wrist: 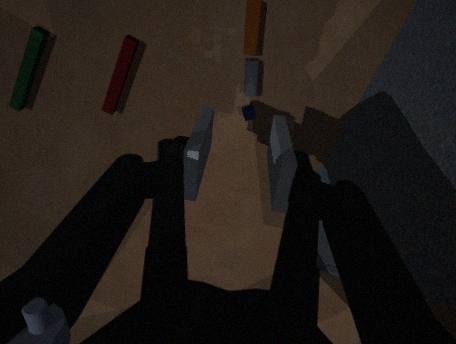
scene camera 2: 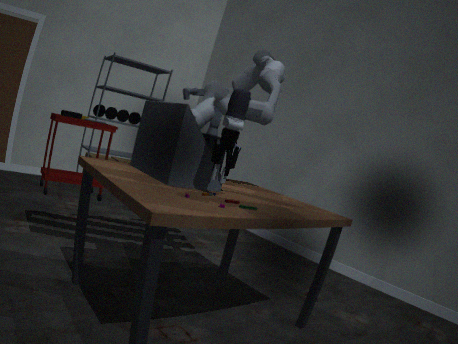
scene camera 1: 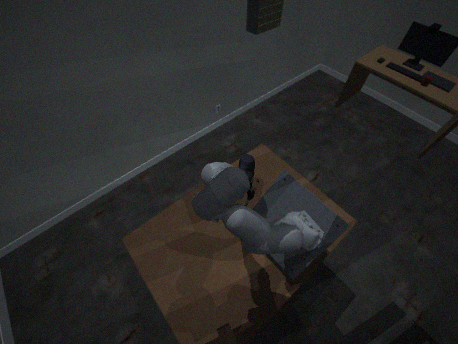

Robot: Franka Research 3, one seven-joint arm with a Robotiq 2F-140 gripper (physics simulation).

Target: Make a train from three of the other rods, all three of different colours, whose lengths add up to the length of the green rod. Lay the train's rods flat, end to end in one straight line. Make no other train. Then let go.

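Observation:
My gripper [scene camera 1: 247, 202] [scene camera 2: 217, 186] [wrist: 241, 131] is open and empty, its fingertips on either side of and above a small blue rod [wrist: 248, 112] [scene camera 2: 214, 194]. The blue rod looks slightly turned. Beyond it in the wrist view lie a light grey-blue rod [wrist: 252, 77] and an orange rod [wrist: 253, 27] [scene camera 2: 205, 193], roughly in one line. A clear gap separates blue from grey-blue, and a narrow gap separates grey-blue from orange. The green rod [wrist: 29, 69] [scene camera 2: 248, 207] and a red rod [wrist: 120, 75] [scene camera 2: 231, 201] lie apart to the left in the wrist view.
Two small magenta pieces [scene camera 2: 187, 195] [scene camera 2: 222, 205] lie on the wooden table [scene camera 1: 150, 255] [scene camera 2: 290, 210]. A large grey block [scene camera 1: 320, 205] [scene camera 2: 162, 142] stands beside the arm. A red cart [scene camera 2: 85, 121] and a shelf unit [scene camera 2: 137, 63] stand behind the table.

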